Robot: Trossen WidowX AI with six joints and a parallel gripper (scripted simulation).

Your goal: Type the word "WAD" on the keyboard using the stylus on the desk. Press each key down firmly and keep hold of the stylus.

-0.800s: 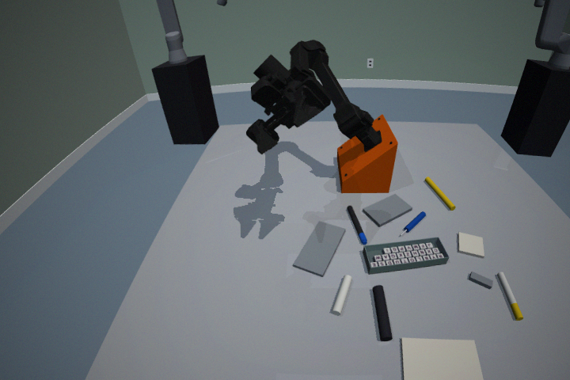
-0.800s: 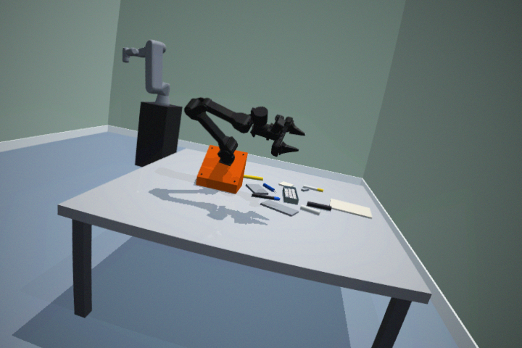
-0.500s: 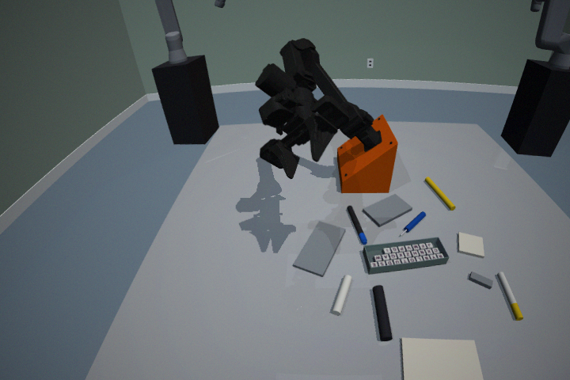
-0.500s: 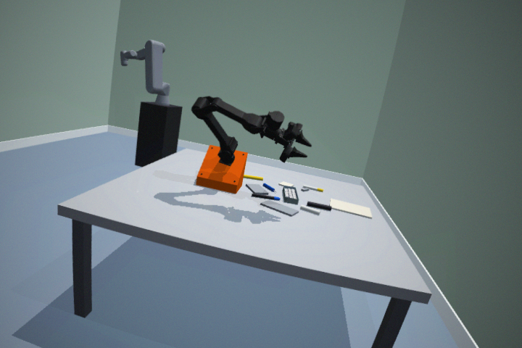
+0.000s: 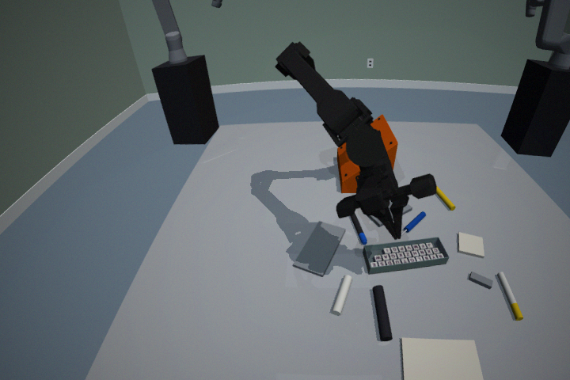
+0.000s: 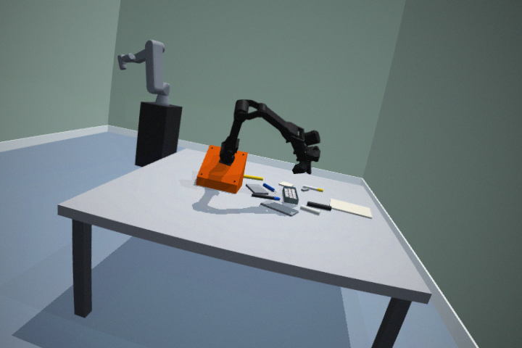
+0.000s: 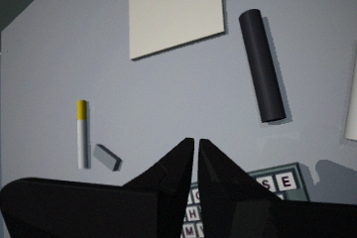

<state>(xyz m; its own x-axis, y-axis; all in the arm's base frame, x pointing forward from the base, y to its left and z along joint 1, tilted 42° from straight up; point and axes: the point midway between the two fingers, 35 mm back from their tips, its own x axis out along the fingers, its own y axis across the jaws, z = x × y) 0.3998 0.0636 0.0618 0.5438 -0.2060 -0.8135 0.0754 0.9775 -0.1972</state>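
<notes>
My gripper tip is 50 mm past the D key, 20 mm to the right of it and 140 mm above it. Round my gripper tip: grey stylus tip (160 mm behind, 60 mm to the left, 150 mm below); white cylinder (40 mm ahead, 90 mm to the right, 150 mm below); black cylinder (80 mm ahead, 10 mm to the right, 150 mm below).
</notes>
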